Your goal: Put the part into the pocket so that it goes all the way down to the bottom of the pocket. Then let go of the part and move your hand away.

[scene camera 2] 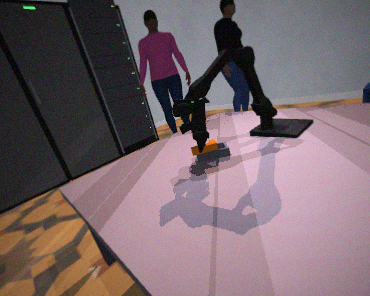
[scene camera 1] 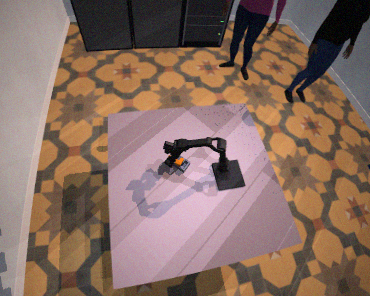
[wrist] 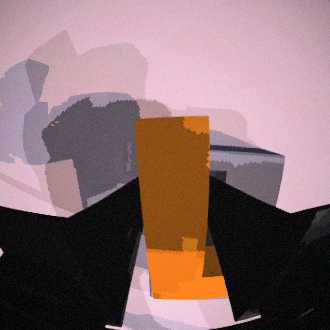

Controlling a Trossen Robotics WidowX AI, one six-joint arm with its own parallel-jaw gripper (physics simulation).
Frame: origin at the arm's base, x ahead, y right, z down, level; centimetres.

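Seen in the pictures: gripper, between the fingertips: [scene camera 2: 200,151] [scene camera 1: 172,160] [wrist: 173,182]; arm's base, origin of its link: [scene camera 2: 266,127] [scene camera 1: 222,168].
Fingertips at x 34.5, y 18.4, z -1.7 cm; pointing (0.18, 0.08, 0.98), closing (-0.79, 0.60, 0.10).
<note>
Pixels of each thing's top centre, then the offset from my fingertips to it. Level surfaces: height alone.
- orange L-shaped part, centre of its top: [wrist: 205,236] [scene camera 2: 203,144] [scene camera 1: 175,158] dx -2.5, dy -0.5, dz -2.5 cm
- dark grey block with the pocket, centre of its top: [wrist: 209,248] [scene camera 2: 211,147] [scene camera 1: 179,161] dx -5.3, dy -2.5, dz +0.5 cm
- pink table top, height of its surface: dz +4.1 cm
The orange L-shaped part [scene camera 1: 179,161] [scene camera 2: 212,145] [wrist: 172,200] is between the fingers of my gripper [scene camera 1: 173,162] [scene camera 2: 201,148] [wrist: 173,182], which is shut on its long bar. In the wrist view its short foot points right at the near end. The dark grey block with the pocket [scene camera 1: 186,166] [scene camera 2: 222,152] [wrist: 252,182] sits on the table under and beside the part. The part stands higher than the block's rim and reaches past it on the left in the second scene view. In the wrist view the part and fingers hide most of the pocket.
The arm's black base plate [scene camera 1: 230,176] [scene camera 2: 282,128] stands on the pink table top [scene camera 1: 150,260] [scene camera 2: 320,225]. Arm shadows fall across the table beside the block. Two people [scene camera 1: 247,30] [scene camera 2: 161,57] and dark server cabinets [scene camera 1: 157,25] [scene camera 2: 45,90] stand beyond the table.
</note>
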